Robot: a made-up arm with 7 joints.
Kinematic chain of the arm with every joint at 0, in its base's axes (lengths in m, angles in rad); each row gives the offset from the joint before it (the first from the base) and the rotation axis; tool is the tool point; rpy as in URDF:
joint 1: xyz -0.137 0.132 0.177 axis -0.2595 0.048 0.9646
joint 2: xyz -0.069 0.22 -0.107 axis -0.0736 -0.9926 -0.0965
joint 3: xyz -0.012 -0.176 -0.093 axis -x
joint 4: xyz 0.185 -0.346 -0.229 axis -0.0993 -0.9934 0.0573
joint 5: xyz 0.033 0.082 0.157 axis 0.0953 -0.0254 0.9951
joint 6: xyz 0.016 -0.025 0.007 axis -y
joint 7: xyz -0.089 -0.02 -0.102 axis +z
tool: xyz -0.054 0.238 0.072 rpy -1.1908 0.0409 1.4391
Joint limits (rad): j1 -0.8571..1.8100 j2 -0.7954..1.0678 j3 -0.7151..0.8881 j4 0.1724..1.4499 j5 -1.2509..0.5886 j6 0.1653..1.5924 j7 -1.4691..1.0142
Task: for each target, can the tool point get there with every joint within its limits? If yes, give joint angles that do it. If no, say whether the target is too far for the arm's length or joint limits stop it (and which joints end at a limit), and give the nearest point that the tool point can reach.
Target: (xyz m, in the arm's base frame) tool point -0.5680 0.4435 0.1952
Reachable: no: joint limits stop it (at a limit: joint 1, joint 2, joint 3, joint 5, joint 7) | nearest point -0.4215 0.2267 0.1594 | short by 0.264 m
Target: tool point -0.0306 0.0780 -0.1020
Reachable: yes | joints -0.4207 0.0351 -0.5608 0.5782 -0.0432 0.5508 -0.9248
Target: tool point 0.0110 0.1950 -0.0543
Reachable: yes | joints 0.3288 0.7698 -0.4773 0.6662 0.1617 0.6122 -0.4158
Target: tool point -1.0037 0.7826 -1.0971
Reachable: no: too far | nearest point -0.5559 0.4506 -0.4771 | short by 0.834 m
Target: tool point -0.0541 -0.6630 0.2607
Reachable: no: joint limits stop it (at a limit: joint 2, joint 3, joint 4, joint 5, joint 7) | nearest point -0.0591 -0.4390 0.1671 | short by 0.243 m
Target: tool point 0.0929 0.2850 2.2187
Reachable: no: too far | nearest point 0.0205 0.1295 0.4855 | short by 1.742 m
